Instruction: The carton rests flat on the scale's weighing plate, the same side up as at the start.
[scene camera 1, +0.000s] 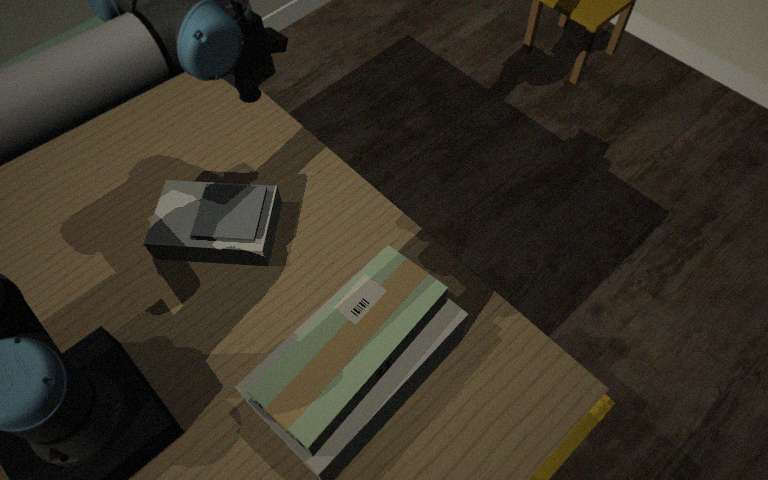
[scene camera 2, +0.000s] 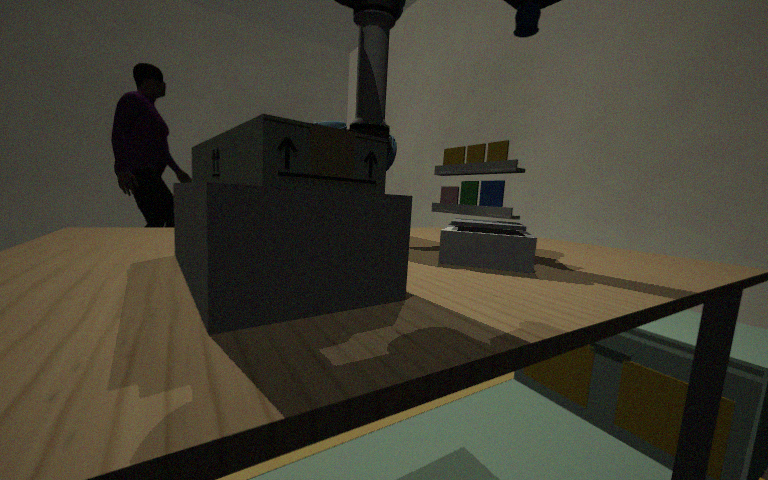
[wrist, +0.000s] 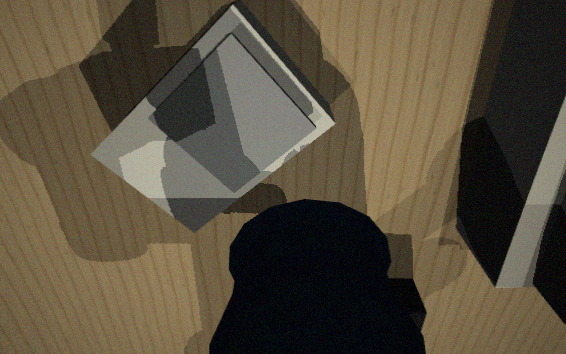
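From scene camera 2 you'd see the suction cup (scene camera 2: 526, 25), and there's a green carton (scene camera 2: 268, 150) in it too, plus a grey block (scene camera 2: 251, 255) and a scale (scene camera 2: 500, 245). Scene camera 1 has the scale (scene camera 1: 227, 223). In the wrist view it's the suction cup (wrist: 309, 269) along with the scale (wrist: 235, 108).
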